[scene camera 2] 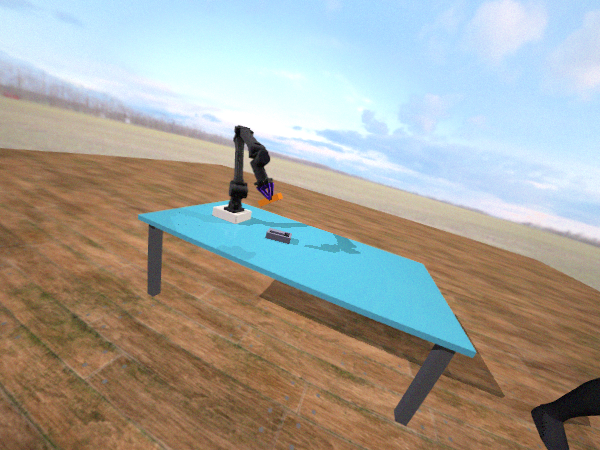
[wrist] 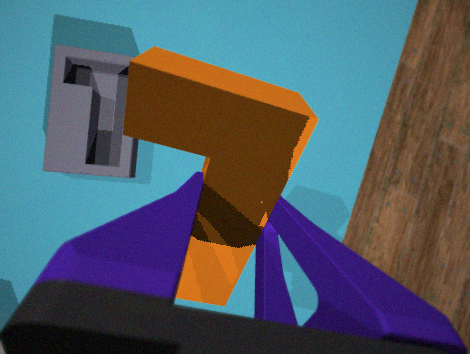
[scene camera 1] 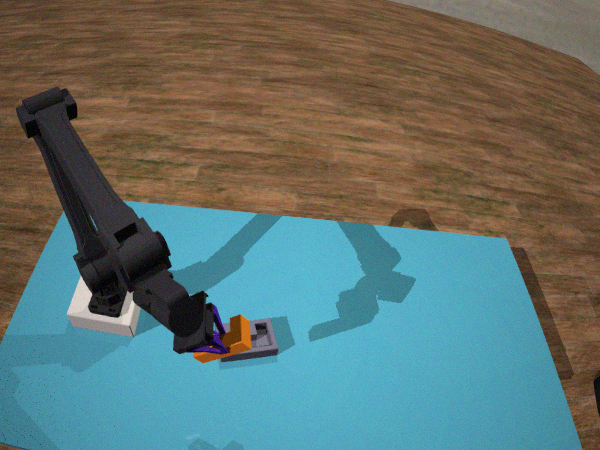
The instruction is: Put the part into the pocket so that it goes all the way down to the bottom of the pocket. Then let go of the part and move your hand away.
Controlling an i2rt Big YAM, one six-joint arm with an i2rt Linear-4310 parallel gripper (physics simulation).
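Places are measured from the arm's base along level axes (x ahead, y left, z up), in millimetres.
Pixels of known places: gripper, fingertip midpoint: (scene camera 2: pixel 270 199) (wrist: pixel 232 192) (scene camera 1: pixel 224 345); arm's base, origin of the base link: (scene camera 2: pixel 234 210) (scene camera 1: pixel 110 296).
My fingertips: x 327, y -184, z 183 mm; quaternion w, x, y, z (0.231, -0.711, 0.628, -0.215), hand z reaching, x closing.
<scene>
Ahead of a thing's pixels: the offset from my fingertips to its middle. Level surfaces: height alone.
An orange L-shaped part @[dy +14, dx -9, dz -5 mm] (scene camera 1: pixel 241 336) (scene camera 2: pixel 272 199) (wrist: pixel 215 115) is held in the air between the purple fingers of my gripper (scene camera 1: pixel 223 342) (scene camera 2: pixel 270 197) (wrist: pixel 232 192). The gripper is shut on the part's long leg. A grey block with an L-shaped pocket @[dy +142, dx +32, dz -222 mm] (scene camera 1: pixel 272 345) (scene camera 2: pixel 278 236) (wrist: pixel 70 120) lies on the blue table. In the scene camera 2 view the part hangs well above the block. In the wrist view the block is at the upper left, and the end of the part's short leg covers a bit of its right edge. The fingertips hide some of the long leg.
The arm's white base (scene camera 1: pixel 102 320) (scene camera 2: pixel 231 214) stands on the blue table @[dz -240 mm] (scene camera 1: pixel 400 390) (scene camera 2: pixel 325 280). The table edge and wooden floor (wrist: pixel 420 175) show at the right in the wrist view. A person's black-clad leg (scene camera 2: pixel 555 420) is at the lower right in the scene camera 2 view.
</scene>
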